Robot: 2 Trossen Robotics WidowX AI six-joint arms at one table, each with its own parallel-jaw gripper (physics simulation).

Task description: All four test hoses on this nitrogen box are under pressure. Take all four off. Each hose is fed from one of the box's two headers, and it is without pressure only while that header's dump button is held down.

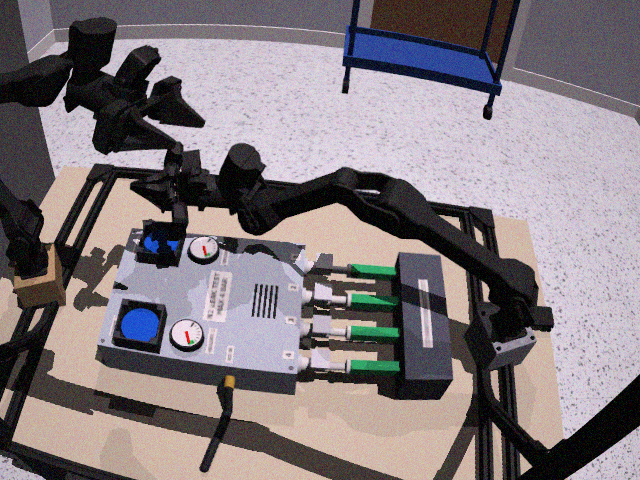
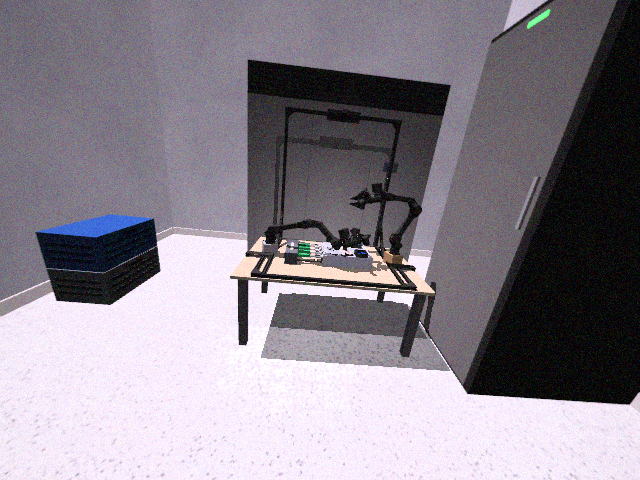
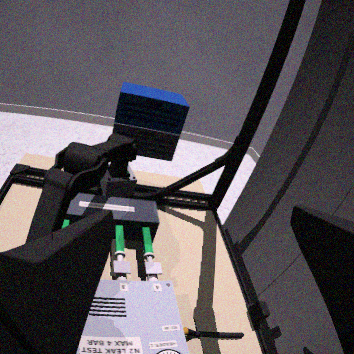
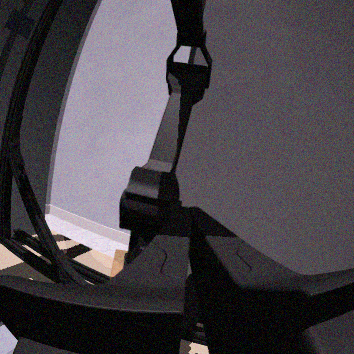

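Seen in the pictures: left gripper, fingertip midpoint: (image 1: 190, 134) (image 2: 350, 201) (image 3: 206, 218); right gripper, fingertip midpoint: (image 1: 130, 185) (image 2: 370, 235) (image 4: 186, 216); left arm's base, link origin: (image 1: 34, 265) (image 2: 394, 253); right arm's base, link origin: (image 1: 508, 326) (image 2: 270, 242) (image 3: 117, 170).
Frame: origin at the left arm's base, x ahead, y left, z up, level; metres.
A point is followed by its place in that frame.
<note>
The grey nitrogen box (image 1: 223, 305) {x 0.372, y -0.187, z -0.003 m} (image 2: 347, 261) {x 0.398, y -0.025, z -0.037 m} (image 3: 135, 316) {x 0.405, y -0.237, z -0.004 m} lies on the table. It has a far blue dump button (image 1: 151, 244) {x 0.268, y -0.027, z 0.012 m} and a near one (image 1: 139, 325) {x 0.214, y -0.204, z 0.012 m}, each beside a round gauge (image 1: 203, 249) {x 0.365, y -0.068, z 0.012 m} (image 1: 186, 334) {x 0.293, y -0.240, z 0.012 m}. Four green hoses (image 1: 371, 271) {x 0.654, y -0.176, z -0.020 m} (image 1: 373, 301) {x 0.629, y -0.241, z -0.019 m} (image 1: 373, 333) {x 0.602, y -0.305, z -0.019 m} (image 1: 375, 366) {x 0.578, y -0.369, z -0.019 m} run from its right side to a dark manifold block (image 1: 424, 329) {x 0.683, y -0.337, z -0.003 m} (image 3: 112, 211) {x 0.680, y -0.313, z -0.004 m}. My right gripper (image 1: 177, 224) (image 2: 355, 236) (image 4: 186, 216) {x 0.246, y -0.011, z 0.151 m} is shut and empty, its tips down on the far button. My left gripper (image 1: 172, 78) (image 2: 360, 200) {x 0.341, y -0.179, z 0.353 m} (image 3: 206, 218) {x 0.341, y -0.179, z 0.353 m} is open and empty, high above the box's far left.
A black line with a yellow tip (image 1: 223, 410) {x 0.319, y -0.354, z -0.071 m} (image 3: 211, 334) {x 0.299, y -0.385, z -0.071 m} enters the box's near side. A black frame (image 1: 485, 224) {x 0.995, y -0.101, z -0.060 m} edges the table. A blue cart (image 1: 420, 59) stands on the floor behind. A blue-topped crate (image 2: 115, 257) (image 3: 151, 119) and a grey cabinet (image 2: 499, 214) stand nearby.
</note>
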